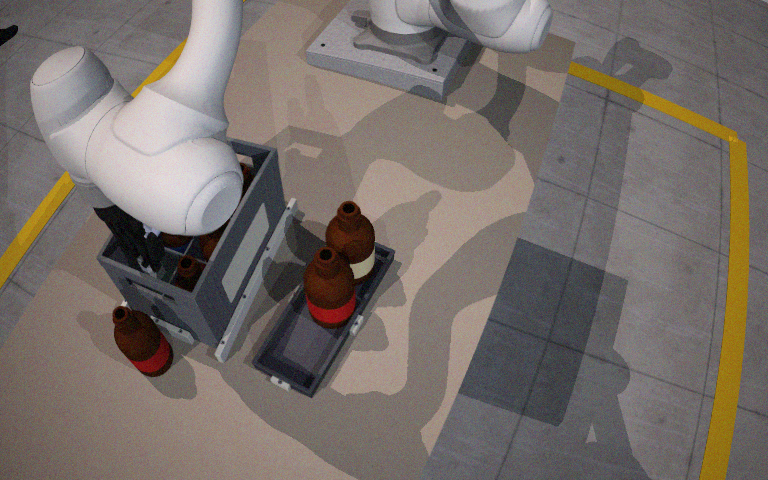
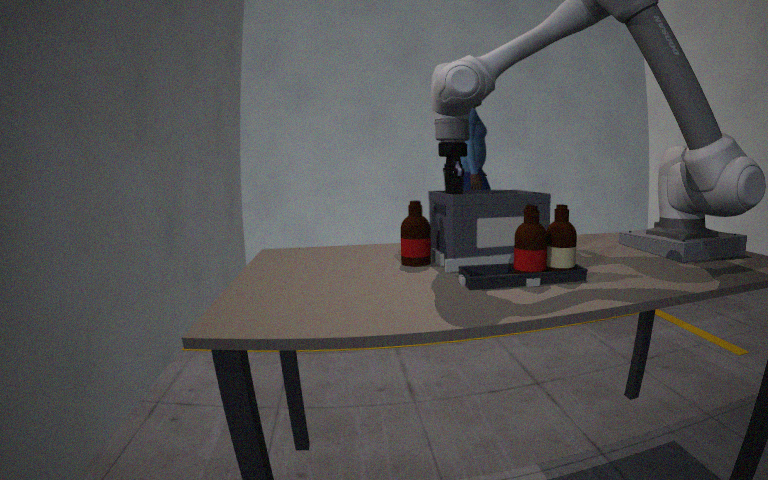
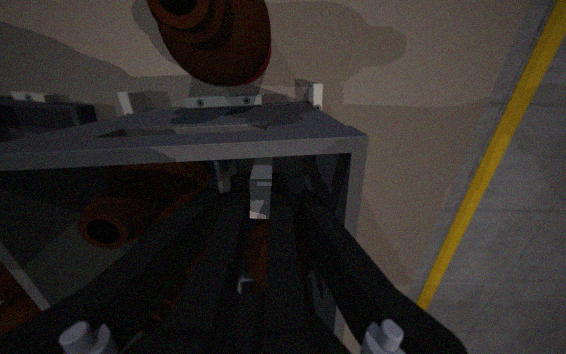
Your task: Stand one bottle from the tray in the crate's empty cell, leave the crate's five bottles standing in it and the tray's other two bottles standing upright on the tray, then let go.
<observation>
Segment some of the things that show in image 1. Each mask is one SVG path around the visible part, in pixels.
My gripper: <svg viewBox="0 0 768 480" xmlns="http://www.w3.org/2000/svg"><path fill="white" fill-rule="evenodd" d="M93 207L97 216L106 223L124 250L130 250L132 255L137 258L143 272L161 280L166 273L161 263L161 259L165 255L162 232L140 222L117 205L108 208Z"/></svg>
A red-labelled bottle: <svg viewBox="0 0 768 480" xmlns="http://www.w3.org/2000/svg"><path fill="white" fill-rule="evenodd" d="M322 247L315 253L314 260L309 263L304 272L304 289L309 313L313 321L323 328L338 329L348 324L356 310L355 277L350 265L340 258L335 250L331 247Z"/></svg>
A red-labelled bottle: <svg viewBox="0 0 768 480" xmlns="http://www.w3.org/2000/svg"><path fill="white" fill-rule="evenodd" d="M116 307L112 314L113 323L115 324L114 339L121 352L145 376L158 377L166 373L173 362L173 349L152 318L138 310L130 310L124 306Z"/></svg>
A cream-labelled bottle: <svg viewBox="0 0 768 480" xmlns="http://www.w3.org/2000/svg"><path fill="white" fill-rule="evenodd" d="M346 201L340 205L337 215L327 226L325 233L326 247L331 247L338 253L340 258L350 265L355 277L355 286L369 280L374 272L375 231L369 219L361 214L357 204L352 201Z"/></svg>
</observation>
